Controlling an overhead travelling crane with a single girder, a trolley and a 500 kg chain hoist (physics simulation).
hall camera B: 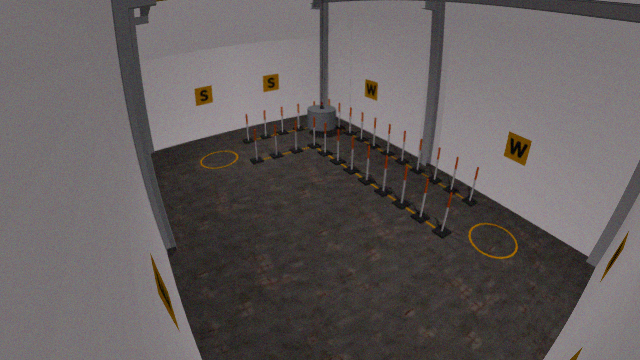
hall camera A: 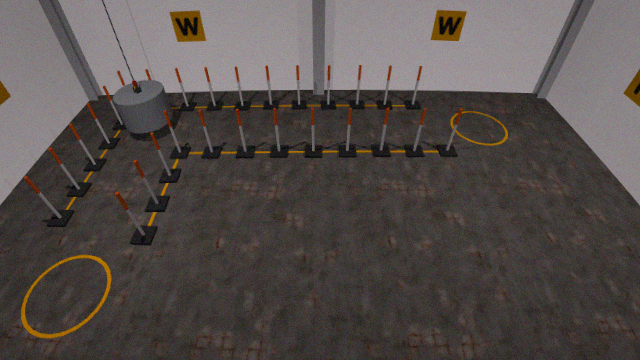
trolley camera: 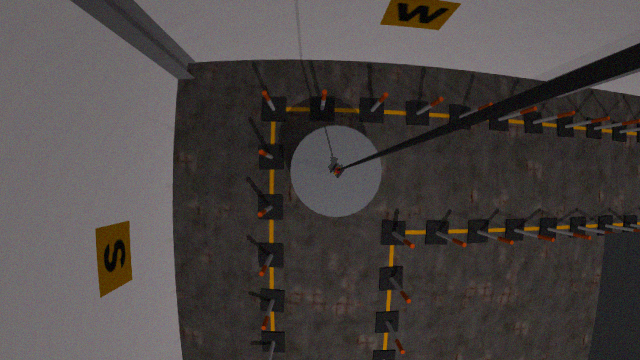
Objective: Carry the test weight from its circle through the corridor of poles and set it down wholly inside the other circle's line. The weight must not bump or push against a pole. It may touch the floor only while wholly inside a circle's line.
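The grey cylindrical test weight [hall camera A: 145,112] [hall camera B: 321,120] [trolley camera: 320,195] hangs upright on the hook [hall camera A: 135,87] [hall camera B: 321,105] [trolley camera: 336,169] at the bend of the corridor. The hook is shut on the weight's top fitting. A dark shadow shows under the weight in hall camera A, and it hangs a little above the floor. In the trolley camera it appears apart from the poles around it. The inner corner pole [hall camera A: 172,132] [trolley camera: 402,239] stands to its lower right there. One yellow circle [hall camera A: 48,336] [hall camera B: 219,168] lies beyond the short leg's end. The other circle [hall camera A: 487,144] [hall camera B: 468,240] lies beyond the long leg's end.
The outer long row has a pole [hall camera A: 298,87] near the W wall. The inner long row has a pole [hall camera A: 313,127] opposite. The short leg's outer row [trolley camera: 271,182] runs along the S side. A steel column [hall camera A: 318,50] stands at the W wall.
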